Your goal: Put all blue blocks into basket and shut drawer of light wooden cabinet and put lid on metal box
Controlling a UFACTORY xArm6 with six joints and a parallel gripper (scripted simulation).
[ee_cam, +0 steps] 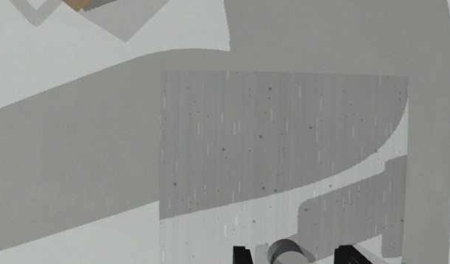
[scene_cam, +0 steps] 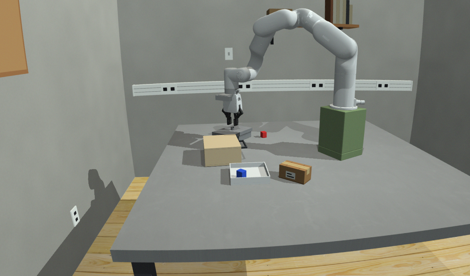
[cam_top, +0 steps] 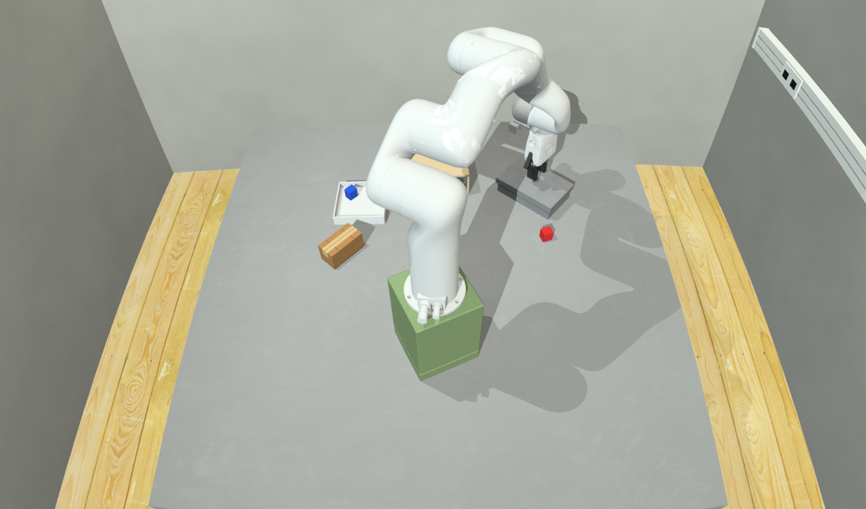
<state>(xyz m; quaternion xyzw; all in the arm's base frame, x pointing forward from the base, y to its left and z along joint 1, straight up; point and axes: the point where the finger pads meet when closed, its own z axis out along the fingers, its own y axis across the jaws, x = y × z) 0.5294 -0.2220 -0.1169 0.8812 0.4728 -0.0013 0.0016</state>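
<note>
Right now my hand is 50 mm above the grey metal lid. From my hand the other things lie so: light wooden cabinet (20 mm ahead, 300 mm to the left, 60 mm below); dark metal box (70 mm below); red block (170 mm behind, 40 mm to the right, 80 mm below).
</note>
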